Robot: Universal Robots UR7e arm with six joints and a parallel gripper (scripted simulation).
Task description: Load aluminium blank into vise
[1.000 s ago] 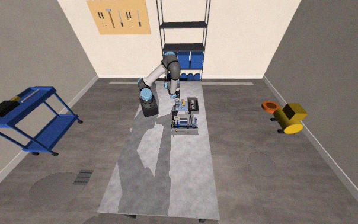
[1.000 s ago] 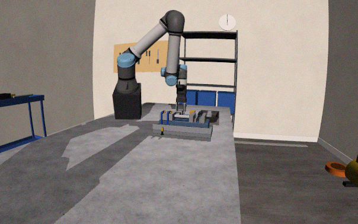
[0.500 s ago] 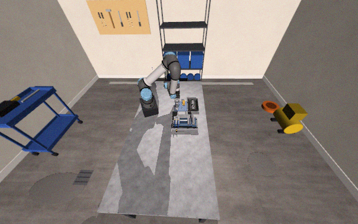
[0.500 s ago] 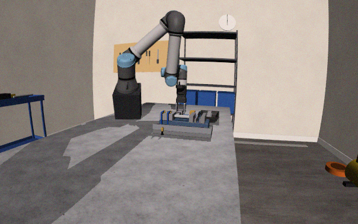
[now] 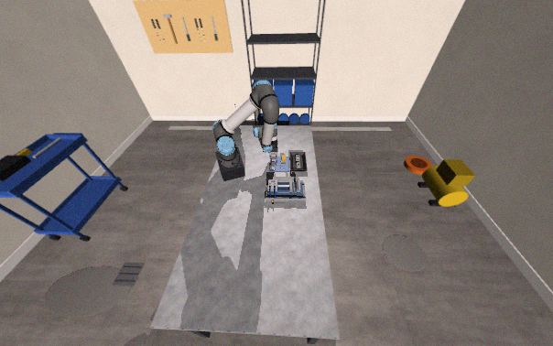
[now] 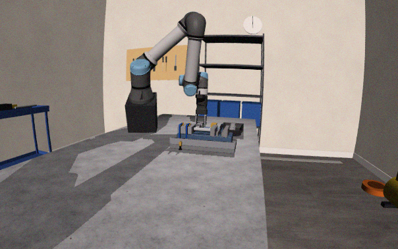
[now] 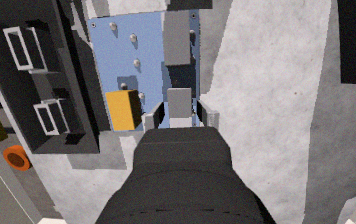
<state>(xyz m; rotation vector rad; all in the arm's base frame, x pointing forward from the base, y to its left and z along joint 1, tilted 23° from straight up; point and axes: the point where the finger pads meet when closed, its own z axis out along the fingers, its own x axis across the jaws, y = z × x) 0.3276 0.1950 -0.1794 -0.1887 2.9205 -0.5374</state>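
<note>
The brass blank lies 9 cm ahead of my hand, 1 cm to the left of it and 3 cm below it. Also, from my hand: vise (14 cm ahead, 36 cm to the right, 1 cm below).
</note>
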